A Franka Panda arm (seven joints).
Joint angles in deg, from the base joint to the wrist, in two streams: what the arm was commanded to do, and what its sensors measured. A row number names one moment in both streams.
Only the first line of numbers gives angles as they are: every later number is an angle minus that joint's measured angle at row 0.
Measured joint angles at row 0:
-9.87, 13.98, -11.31, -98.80, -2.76, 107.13, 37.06
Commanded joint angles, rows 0 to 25:
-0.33, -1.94, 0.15, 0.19, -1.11, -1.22, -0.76
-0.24, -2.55, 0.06, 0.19, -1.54, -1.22, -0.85
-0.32, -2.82, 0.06, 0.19, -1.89, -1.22, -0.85
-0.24, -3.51, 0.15, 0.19, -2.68, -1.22, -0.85
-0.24, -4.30, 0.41, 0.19, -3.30, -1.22, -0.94
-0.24, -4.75, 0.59, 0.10, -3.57, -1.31, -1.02
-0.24, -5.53, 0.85, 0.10, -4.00, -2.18, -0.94
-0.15, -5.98, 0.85, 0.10, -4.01, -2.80, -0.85
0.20, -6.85, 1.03, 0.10, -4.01, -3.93, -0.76
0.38, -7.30, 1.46, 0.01, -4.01, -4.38, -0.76
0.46, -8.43, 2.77, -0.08, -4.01, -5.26, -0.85
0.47, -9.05, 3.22, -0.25, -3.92, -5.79, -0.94
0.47, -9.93, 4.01, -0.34, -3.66, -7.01, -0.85
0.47, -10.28, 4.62, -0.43, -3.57, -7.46, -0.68
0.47, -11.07, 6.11, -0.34, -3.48, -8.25, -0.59
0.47, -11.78, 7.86, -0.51, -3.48, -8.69, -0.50
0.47, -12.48, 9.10, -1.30, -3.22, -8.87, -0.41
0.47, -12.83, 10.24, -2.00, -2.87, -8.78, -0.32
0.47, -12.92, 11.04, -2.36, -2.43, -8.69, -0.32
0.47, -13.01, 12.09, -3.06, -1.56, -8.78, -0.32
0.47, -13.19, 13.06, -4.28, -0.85, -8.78, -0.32
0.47, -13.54, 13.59, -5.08, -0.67, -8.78, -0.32
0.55, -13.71, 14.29, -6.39, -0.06, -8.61, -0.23
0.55, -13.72, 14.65, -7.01, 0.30, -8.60, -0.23
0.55, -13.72, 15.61, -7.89, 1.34, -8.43, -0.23
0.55, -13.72, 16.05, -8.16, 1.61, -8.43, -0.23
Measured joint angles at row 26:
1.10, -12.27, 13.70, -4.54, -0.66, -8.49, -0.11
